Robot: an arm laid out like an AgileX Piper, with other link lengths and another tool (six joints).
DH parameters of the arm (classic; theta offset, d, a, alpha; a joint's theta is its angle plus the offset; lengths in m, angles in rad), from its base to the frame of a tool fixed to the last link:
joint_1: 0 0.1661 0 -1.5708
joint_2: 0.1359 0 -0.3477 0
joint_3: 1.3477 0 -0.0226 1.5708
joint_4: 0 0.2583 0 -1.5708
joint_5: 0 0 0 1.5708
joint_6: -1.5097 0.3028 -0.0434 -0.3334
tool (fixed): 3.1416 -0.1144 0 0
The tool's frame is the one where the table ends.
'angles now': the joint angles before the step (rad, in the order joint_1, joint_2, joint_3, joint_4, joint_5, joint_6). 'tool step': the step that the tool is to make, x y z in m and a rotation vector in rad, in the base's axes. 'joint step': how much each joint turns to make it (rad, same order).
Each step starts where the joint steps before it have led.
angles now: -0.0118 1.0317 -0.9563 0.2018 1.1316 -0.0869
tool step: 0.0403 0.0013 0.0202 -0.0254 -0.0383 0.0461
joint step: -0.0003 0.1179 -0.1323 0.0002 -0.0143 -0.0563
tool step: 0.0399 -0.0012 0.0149 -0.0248 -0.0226 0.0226
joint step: 0.0005 0.1151 -0.1346 -0.0124 0.0011 -0.0258
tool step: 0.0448 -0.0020 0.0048 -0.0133 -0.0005 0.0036
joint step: 0.0000 0.1306 -0.1344 -0.0114 0.0039 -0.0040
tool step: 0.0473 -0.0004 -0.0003 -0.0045 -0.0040 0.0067
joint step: -0.0001 0.1363 -0.1398 -0.0008 0.0007 -0.0077
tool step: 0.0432 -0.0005 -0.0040 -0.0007 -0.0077 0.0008
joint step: 0.0000 0.1237 -0.1310 -0.0001 -0.0002 -0.0010
